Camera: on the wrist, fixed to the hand. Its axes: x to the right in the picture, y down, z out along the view.
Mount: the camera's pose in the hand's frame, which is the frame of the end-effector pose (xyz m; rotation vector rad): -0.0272 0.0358 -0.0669 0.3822 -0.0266 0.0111
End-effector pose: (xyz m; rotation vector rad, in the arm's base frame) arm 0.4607 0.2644 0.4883 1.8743 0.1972 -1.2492
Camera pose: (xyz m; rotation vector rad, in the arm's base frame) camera 0.5126 0.2985 0.5398 2.1746 -0.0731 -1.3762
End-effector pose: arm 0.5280 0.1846 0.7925 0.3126 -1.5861 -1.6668
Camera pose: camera 0.6033 0.1581 0.8041 0.4755 -1.9205 -1.3560
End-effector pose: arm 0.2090 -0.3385 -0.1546 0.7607 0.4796 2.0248
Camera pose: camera 0.1531 -0.3833 -0.1916 1.0179 0.8634 1.9534
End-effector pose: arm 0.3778 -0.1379 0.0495 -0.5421 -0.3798 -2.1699
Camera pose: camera 0.4048 -0.1710 -0.0189 -0.3561 -0.7831 -2.0118
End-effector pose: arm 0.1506 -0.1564 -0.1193 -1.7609 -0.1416 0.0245
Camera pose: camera 0.1329 -0.2314 -0.1430 -1.3801 -0.1365 0.0781
